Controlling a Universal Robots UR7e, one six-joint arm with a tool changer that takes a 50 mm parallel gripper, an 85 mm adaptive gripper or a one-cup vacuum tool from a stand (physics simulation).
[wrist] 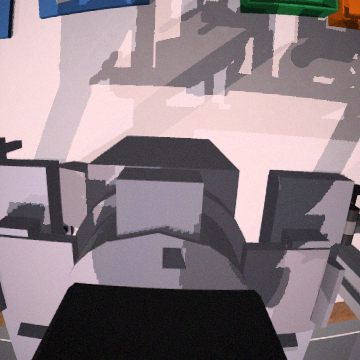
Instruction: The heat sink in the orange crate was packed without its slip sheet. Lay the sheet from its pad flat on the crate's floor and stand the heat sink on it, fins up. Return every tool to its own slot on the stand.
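Places are measured from the arm's base along level axes (x right, y ahead, z up), in metres.
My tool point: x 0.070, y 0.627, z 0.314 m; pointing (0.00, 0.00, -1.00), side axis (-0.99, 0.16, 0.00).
Observation:
Behind a point stands the place of what it marks.
A corner of the orange crate (343, 19) @[x -0.201, y 0.458, z -0.047 m] shows at the top right edge of the wrist view; its inside, the heat sink and the slip sheet's pad do not show. The tool stand's grey upright blocks (311, 207) @[x 0.013, y 0.602, z 0.255 m] rise on both sides of the wrist. Between them, below the black wrist part, is a grey body with a pale block (160, 207) @[x 0.066, y 0.589, z 0.271 m] on its front. No fingertips can be made out there, so whether a gripper is open or shut cannot be told. Part of a dark tool (350, 220) @[x -0.043, y 0.640, z 0.199 m] shows at the right edge.
A green crate (290, 8) @[x -0.122, y 0.441, z -0.057 m] stands beside the orange one at the top. A blue container (95, 9) @[x 0.156, y 0.408, z -0.083 m] shows at the top left, and another blue edge (4, 20) @[x 0.301, y 0.394, z -0.077 m] at the far left corner. Long shadows cross the pale table (115, 112) @[x 0.147, y 0.565, z -0.087 m] beyond the stand.

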